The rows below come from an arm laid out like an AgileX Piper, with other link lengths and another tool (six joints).
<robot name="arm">
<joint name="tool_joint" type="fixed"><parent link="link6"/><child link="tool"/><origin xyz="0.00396 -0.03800 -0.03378" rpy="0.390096 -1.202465 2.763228"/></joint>
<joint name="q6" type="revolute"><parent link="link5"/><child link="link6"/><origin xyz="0.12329 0.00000 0.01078"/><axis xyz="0.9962 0 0.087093"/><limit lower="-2.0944" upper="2.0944"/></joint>
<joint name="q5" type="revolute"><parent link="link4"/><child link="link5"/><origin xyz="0.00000 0.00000 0.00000"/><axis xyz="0 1 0"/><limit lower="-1.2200" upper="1.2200"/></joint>
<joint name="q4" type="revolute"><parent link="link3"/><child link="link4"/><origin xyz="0.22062 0.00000 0.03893"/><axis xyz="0.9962 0 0.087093"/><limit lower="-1.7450" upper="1.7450"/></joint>
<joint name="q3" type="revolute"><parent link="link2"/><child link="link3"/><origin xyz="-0.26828 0.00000 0.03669"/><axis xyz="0 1 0"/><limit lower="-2.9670" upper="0.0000"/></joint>
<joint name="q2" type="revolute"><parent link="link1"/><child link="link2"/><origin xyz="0.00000 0.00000 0.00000"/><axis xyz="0 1 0"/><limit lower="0.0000" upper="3.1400"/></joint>
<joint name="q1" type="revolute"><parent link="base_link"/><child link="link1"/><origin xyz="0.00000 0.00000 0.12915"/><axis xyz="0 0 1"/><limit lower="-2.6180" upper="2.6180"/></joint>
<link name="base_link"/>
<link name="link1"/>
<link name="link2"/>
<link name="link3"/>
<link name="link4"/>
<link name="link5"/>
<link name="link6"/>
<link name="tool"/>
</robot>
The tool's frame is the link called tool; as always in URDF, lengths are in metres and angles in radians.
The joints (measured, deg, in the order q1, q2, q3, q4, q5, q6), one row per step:
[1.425, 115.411, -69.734, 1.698, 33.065, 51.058]
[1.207, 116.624, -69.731, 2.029, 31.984, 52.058]
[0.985, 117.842, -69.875, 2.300, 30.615, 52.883]
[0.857, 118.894, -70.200, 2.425, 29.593, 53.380]
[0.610, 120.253, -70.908, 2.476, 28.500, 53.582]
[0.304, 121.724, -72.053, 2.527, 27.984, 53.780]
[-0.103, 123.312, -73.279, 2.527, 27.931, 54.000]
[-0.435, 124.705, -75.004, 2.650, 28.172, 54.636]
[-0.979, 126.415, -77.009, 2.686, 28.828, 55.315]
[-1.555, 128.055, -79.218, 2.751, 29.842, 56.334]
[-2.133, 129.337, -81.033, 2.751, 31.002, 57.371]
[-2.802, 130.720, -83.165, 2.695, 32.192, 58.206]
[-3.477, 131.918, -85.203, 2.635, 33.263, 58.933]
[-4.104, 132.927, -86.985, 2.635, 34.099, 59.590]
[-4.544, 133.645, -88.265, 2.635, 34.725, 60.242]
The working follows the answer.
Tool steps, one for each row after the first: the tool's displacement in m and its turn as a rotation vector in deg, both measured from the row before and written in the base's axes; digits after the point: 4 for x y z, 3 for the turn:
[0.0017, 0.0003, -0.0069, 0.501, 0.165, -1.423]
[0.0030, 0.0000, -0.0067, 0.402, -0.270, -1.235]
[0.0030, -0.0001, -0.0052, 0.208, -0.281, -0.721]
[0.0046, -0.0011, -0.0060, 0.069, -0.436, -0.509]
[0.0051, -0.0015, -0.0054, 0.081, -0.185, -0.547]
[0.0042, -0.0022, -0.0059, 0.063, 0.314, -0.619]
[0.0061, -0.0012, -0.0034, 0.281, -0.079, -1.019]
[0.0059, -0.0027, -0.0045, 0.250, 0.372, -1.197]
[0.0061, -0.0026, -0.0036, 0.381, 0.459, -1.563]
[0.0042, -0.0028, -0.0025, 0.345, 0.640, -1.534]
[0.0053, -0.0038, -0.0024, 0.240, 0.451, -1.394]
[0.0052, -0.0040, -0.0015, 0.192, 0.238, -1.299]
[0.0047, -0.0038, -0.0012, 0.200, 0.066, -1.233]
[0.0033, -0.0026, -0.0008, 0.192, 0.066, -1.048]

Tool pose at each row, in the base's axes (x y z in m, rotation vector in deg; rounded; the steps above come from the unrounded poses):
[0.3161, 0.0137, 0.0912, -159.895, 65.575, -43.314]
[0.3179, 0.0140, 0.0842, -159.079, 67.732, -42.819]
[0.3209, 0.0140, 0.0776, -158.085, 69.523, -42.947]
[0.3239, 0.0139, 0.0724, -157.429, 70.539, -43.198]
[0.3285, 0.0128, 0.0664, -156.853, 71.208, -43.743]
[0.3337, 0.0113, 0.0611, -156.429, 71.976, -43.959]
[0.3378, 0.0091, 0.0552, -156.347, 72.943, -43.563]
[0.3439, 0.0079, 0.0518, -155.629, 74.422, -43.511]
[0.3499, 0.0052, 0.0473, -155.171, 76.244, -42.928]
[0.3559, 0.0026, 0.0437, -154.481, 78.611, -42.144]
[0.3601, -0.0001, 0.0412, -153.931, 80.965, -41.151]
[0.3654, -0.0039, 0.0388, -153.360, 83.070, -40.468]
[0.3707, -0.0079, 0.0373, -152.690, 84.986, -40.077]
[0.3754, -0.0117, 0.0361, -151.903, 86.759, -39.880]
[0.3787, -0.0143, 0.0354, -151.209, 88.262, -39.676]

